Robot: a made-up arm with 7 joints.
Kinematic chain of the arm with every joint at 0, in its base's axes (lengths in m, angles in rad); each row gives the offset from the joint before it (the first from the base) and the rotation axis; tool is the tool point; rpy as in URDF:
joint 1: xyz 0 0 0.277 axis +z
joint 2: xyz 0 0 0 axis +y
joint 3: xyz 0 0 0.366 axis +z
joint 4: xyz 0.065 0 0 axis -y
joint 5: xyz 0.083 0 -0.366 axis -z
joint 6: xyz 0 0 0 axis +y
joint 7: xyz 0.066 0 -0.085 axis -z
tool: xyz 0 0 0 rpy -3.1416 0 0
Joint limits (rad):
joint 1: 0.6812..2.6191
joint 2: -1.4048..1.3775
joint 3: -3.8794..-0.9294
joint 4: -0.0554..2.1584
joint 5: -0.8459..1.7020
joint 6: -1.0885..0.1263
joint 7: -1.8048..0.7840
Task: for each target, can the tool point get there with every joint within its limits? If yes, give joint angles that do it. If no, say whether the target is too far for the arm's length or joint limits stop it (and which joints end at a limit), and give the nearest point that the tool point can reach.
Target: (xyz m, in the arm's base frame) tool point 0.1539 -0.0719 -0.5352
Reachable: no: joint limits stop it (at a limit: joint 1, joint 2, joint 6) | nearest point 0.2257 -0.1198 -0.1911 | short by 0.355 m
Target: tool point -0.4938 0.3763 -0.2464
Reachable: no: joint limits stop it (at a limit: joint 1, joint 2, joint 3, joint 6) | nearest point -0.4131 0.1298 -0.0424 | short by 0.330 m
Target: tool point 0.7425 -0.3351 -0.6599
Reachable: no: too far | nearest point 0.5181 -0.2525 -0.1587 | short by 0.555 m
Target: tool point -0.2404 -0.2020 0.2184
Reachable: yes | joints 1.1747 -0.2148 -3.6233 0.1842 -0.0463 -0.5473 0.1406
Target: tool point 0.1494 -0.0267 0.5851
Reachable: yes | joints 2.1441 1.0588 -2.4987 0.4190 1.3071 -0.7473 -0.6373
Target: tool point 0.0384 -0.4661 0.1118
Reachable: yes | joints 1.9037 -0.8397 -3.2538 0.7785 0.6815 -0.9726 -1.1729
